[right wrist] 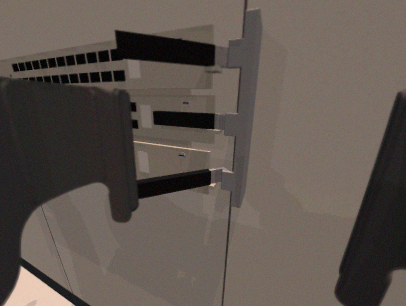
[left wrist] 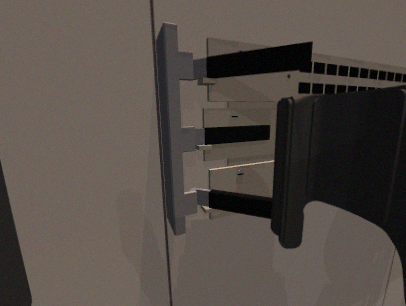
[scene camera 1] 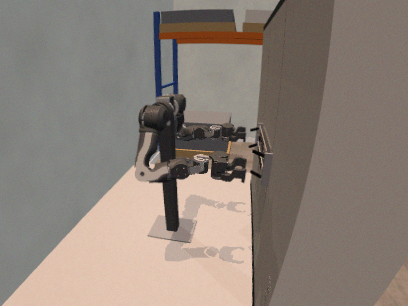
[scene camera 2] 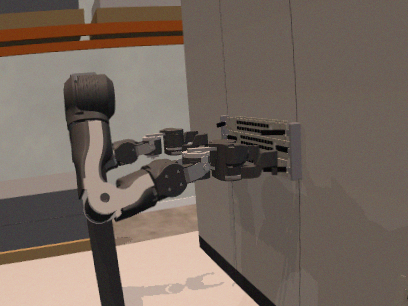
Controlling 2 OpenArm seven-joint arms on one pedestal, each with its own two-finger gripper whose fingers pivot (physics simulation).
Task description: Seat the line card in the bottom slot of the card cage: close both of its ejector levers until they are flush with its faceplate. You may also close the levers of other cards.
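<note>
The card cage (left wrist: 171,125) (right wrist: 246,115) (scene camera 2: 295,150) (scene camera 1: 267,167) is set in the cabinet face and holds three stacked cards. The bottom line card (left wrist: 225,181) (right wrist: 197,162) has black ejector levers, one (left wrist: 235,201) in the left wrist view and one (right wrist: 175,183) in the right wrist view; both stand out from its faceplate. My left gripper (scene camera 1: 243,133) (left wrist: 152,215) is partly open and empty, short of the cage; one finger hides the end of its near lever. My right gripper (scene camera 1: 244,169) (right wrist: 245,210) is partly open and empty, short of the cage; a finger hides that lever's end.
The top card's levers (left wrist: 260,59) (right wrist: 165,48) also stand out. The middle card's levers (left wrist: 237,134) (right wrist: 185,120) look close to its faceplate. The tall cabinet (scene camera 2: 345,100) rises around the cage. A shelf rack (scene camera 1: 157,55) stands behind the robot.
</note>
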